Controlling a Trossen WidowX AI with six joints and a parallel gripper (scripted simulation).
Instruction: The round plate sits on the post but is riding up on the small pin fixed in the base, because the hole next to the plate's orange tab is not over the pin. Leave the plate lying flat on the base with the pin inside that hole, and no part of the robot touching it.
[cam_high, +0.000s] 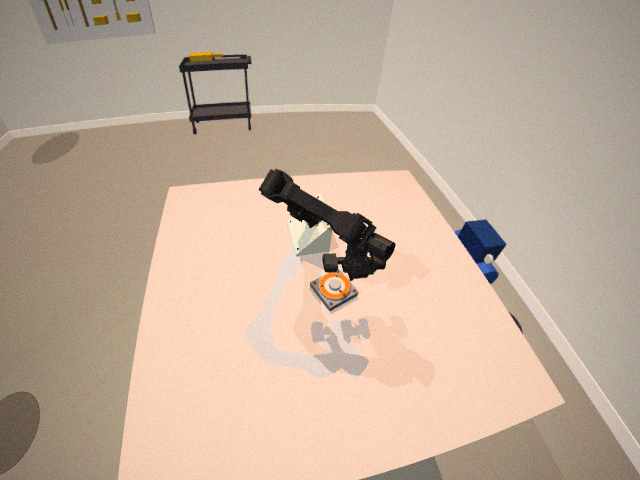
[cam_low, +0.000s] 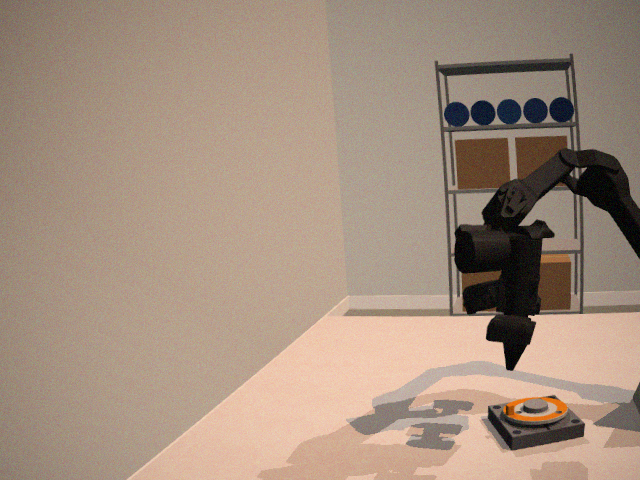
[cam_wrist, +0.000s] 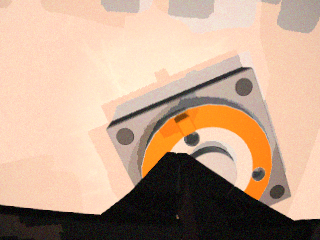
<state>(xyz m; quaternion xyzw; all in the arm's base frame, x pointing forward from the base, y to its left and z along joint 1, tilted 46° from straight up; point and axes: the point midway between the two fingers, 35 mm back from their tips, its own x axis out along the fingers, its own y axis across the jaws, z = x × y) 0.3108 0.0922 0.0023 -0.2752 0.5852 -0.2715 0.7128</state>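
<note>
Right now my gripper tip is 80 mm above the round plate, 20 mm to the left of it and 20 mm past it. Round my gripper tip: square dark grey base 90 mm below, 40 mm behind, 30 mm to the right.
</note>
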